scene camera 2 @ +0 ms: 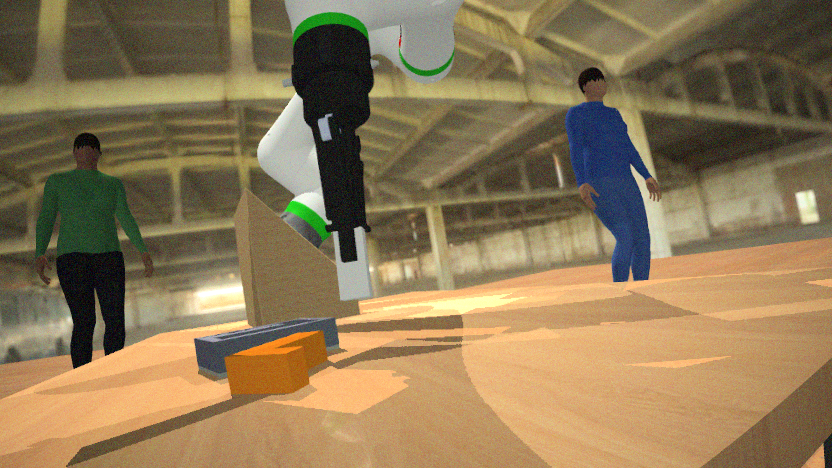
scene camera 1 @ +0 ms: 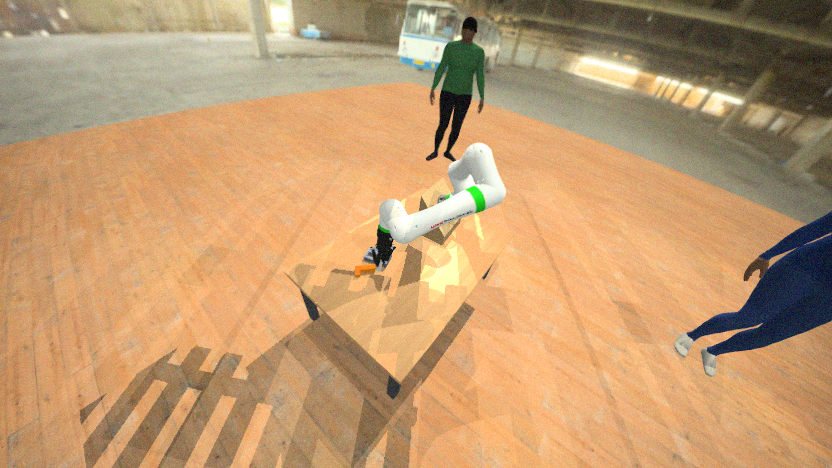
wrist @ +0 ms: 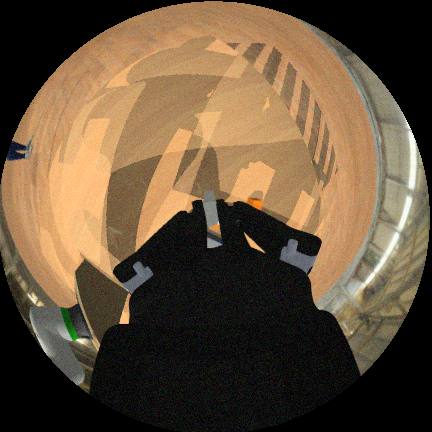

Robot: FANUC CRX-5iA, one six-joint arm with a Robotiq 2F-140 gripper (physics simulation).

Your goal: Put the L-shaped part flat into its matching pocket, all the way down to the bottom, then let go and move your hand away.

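Frame: origin at the arm's base, x ahead, y left, z up, level; centimetres.
Seen in the pictures: gripper, between the fingertips: (scene camera 2: 357, 298) (scene camera 1: 378, 270) (wrist: 209, 198); arm's base, origin of its link: (scene camera 2: 287, 246) (wrist: 84, 321).
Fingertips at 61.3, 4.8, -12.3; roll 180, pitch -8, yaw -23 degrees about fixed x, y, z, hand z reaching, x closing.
Pixels of each thing's top centre, then the offset from my fingertips to it, as dx, dy, dz. "*": a spot on its surface instead. Level surfaces: height alone.
- orange L-shaped part, centre of its top: (scene camera 2: 292, 341) (wrist: 238, 213) (scene camera 1: 365, 269) +3.3, -6.8, -2.7
- table, height of its surface: dz -5.6
- blue-grey block, a spot on its surface: (scene camera 2: 210, 356) * -3.5, -15.3, -3.6
The orange L-shaped part (scene camera 1: 363, 270) (scene camera 2: 267, 373) (wrist: 255, 203) lies flat on the table (scene camera 1: 401, 349) (scene camera 2: 581, 384), outside the pocket, in front of the blue-grey block (scene camera 2: 210, 356) in the scene camera 2 view. Narrow dark openings show on the block's top, but the pocket's shape cannot be made out. My gripper (scene camera 1: 381, 267) (scene camera 2: 353, 285) (wrist: 209, 198) is shut with nothing between its fingers. Its pale fingertips hang above the table, to the right of the part and the block in the scene camera 2 view. The gripper's body hides much of the block in the wrist view.
An upright wooden panel (scene camera 1: 442, 231) (scene camera 2: 290, 279) (wrist: 100, 295) stands behind the block, near the arm's base. A person in green (scene camera 1: 459, 66) (scene camera 2: 87, 209) stands beyond the table. A person in blue (scene camera 1: 785, 291) (scene camera 2: 602, 139) is on the right.
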